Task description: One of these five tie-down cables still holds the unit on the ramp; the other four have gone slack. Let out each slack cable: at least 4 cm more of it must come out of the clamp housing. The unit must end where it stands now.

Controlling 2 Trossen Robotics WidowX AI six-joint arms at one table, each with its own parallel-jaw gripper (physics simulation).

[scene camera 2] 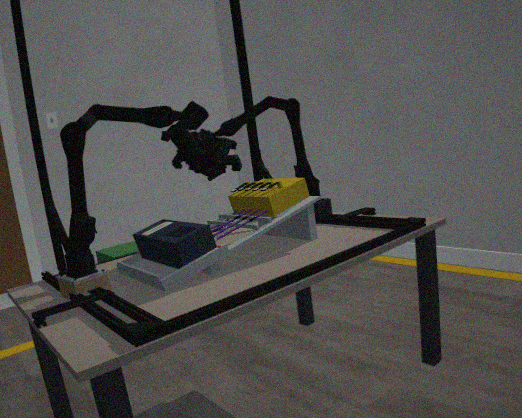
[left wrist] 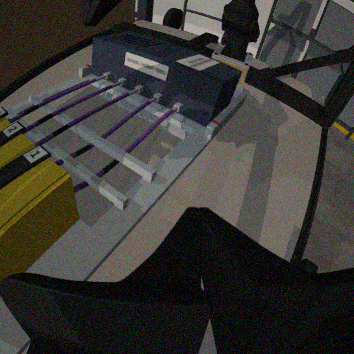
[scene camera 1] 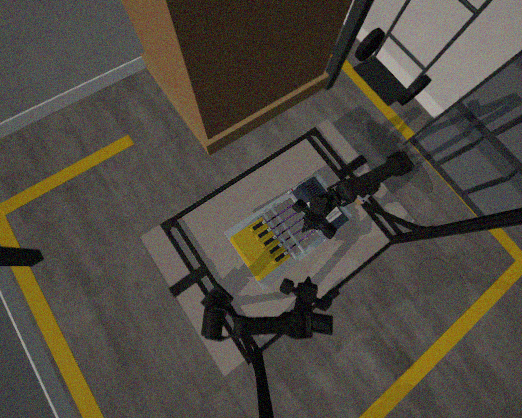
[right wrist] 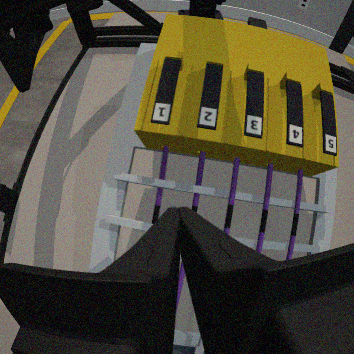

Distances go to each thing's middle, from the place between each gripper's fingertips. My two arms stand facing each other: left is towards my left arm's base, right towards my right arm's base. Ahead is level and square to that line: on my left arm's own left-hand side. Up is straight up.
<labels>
I see my right gripper 50 mm short of the grey ramp (scene camera 1: 285,266), 30 mm to the left of it and 170 mm above it. From my right hand the other things lie so: tab (right wrist: 329,146) (130 mm ahead, 120 mm to the left, 50 mm below).
I see my left gripper 200 mm short of the grey ramp, 120 mm to the left of it and 150 mm above it. From my left hand the other things lie so: tab (290 mm ahead, 30 mm to the left, 30 mm below).
</labels>
